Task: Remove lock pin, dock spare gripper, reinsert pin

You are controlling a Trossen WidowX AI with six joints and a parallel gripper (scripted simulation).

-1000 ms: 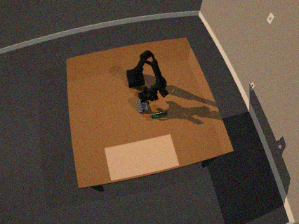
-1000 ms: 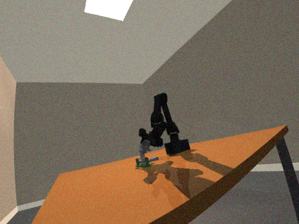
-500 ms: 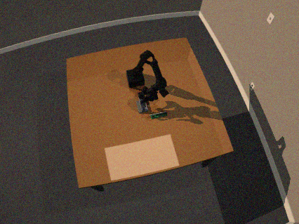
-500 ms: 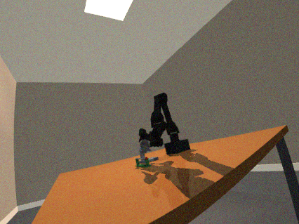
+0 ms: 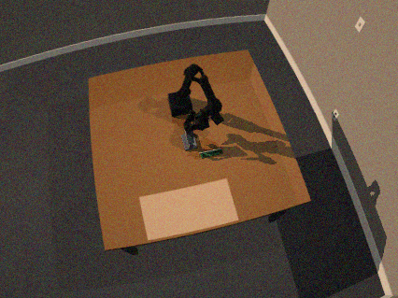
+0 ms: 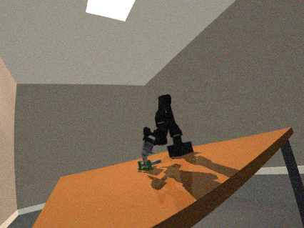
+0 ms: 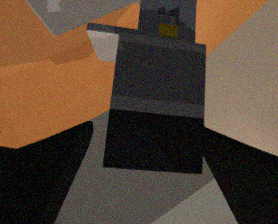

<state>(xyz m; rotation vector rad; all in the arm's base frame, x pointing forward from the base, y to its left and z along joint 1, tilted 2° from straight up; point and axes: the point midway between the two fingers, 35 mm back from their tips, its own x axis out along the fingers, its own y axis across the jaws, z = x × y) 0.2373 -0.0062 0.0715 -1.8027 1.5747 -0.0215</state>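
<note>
My gripper tip is 20 mm to the right of the spare gripper, 20 mm short of it and 20 mm above it. From my gripper tip the other things lie so: mount: 90 mm below, 40 mm ahead, 20 mm to the left; then green piece: 140 mm ahead, 130 mm to the left, 120 mm below.
</note>
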